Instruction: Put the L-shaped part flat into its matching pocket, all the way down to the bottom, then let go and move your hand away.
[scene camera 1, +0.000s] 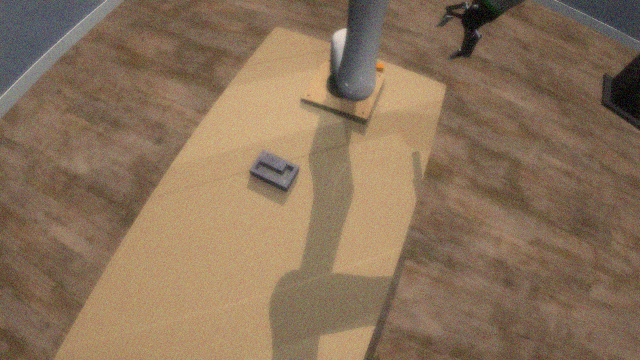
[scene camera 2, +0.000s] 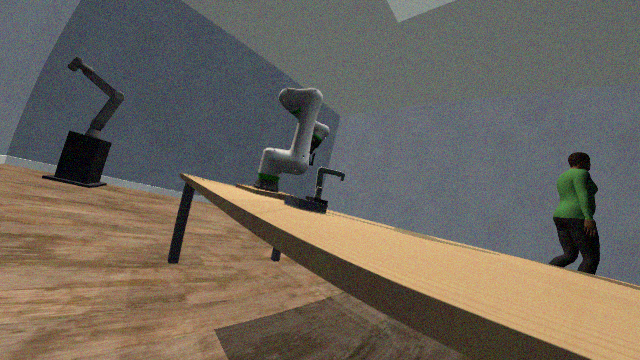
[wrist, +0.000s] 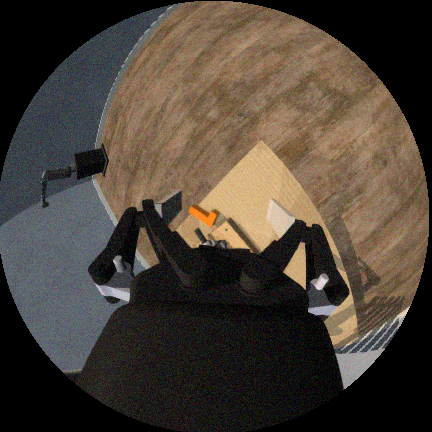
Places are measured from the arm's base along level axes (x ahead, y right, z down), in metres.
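Pixels of known places: gripper, fingertip midpoint: (scene camera 1: 445, 41) (wrist: 224, 203); arm's base, origin of the base link: (scene camera 2: 266, 189).
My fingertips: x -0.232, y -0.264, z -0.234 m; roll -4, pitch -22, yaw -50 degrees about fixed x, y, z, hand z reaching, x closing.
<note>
Ahead of a thing's pixels: the offset from my fingertips to its top centre. Level surfaces: height alone.
The orange L-shaped part {dx +0.006, dy +0.241, dz +0.235 m} (scene camera 1: 380, 66) (wrist: 202, 215) lies on the table beside the robot's base plate; in scene camera 1 the arm hides most of it. The grey block {dx +0.697, dy +0.256, dz +0.228 m} (scene camera 1: 272, 181) (scene camera 2: 304, 204) with the recessed pocket stands on the table, away from the part, and its pocket looks empty. My gripper (scene camera 1: 450, 39) (wrist: 224, 203) is open with its fingers wide apart and nothing between them. It hangs in the air well above the part, which shows between the fingertips in the wrist view but far below them. In scene camera 2 the arm largely hides the gripper.
The base plate (scene camera 1: 316, 100) (wrist: 223, 231) carries my arm (scene camera 1: 359, 50) (scene camera 2: 302, 130) at the far end of the wooden table {dz +0.265 m} (scene camera 1: 225, 250) (scene camera 2: 400, 260) (wrist: 255, 172). Another robot on a black pedestal (scene camera 2: 82, 157) (wrist: 90, 162) and a person in green (scene camera 2: 572, 195) stand in the background.
</note>
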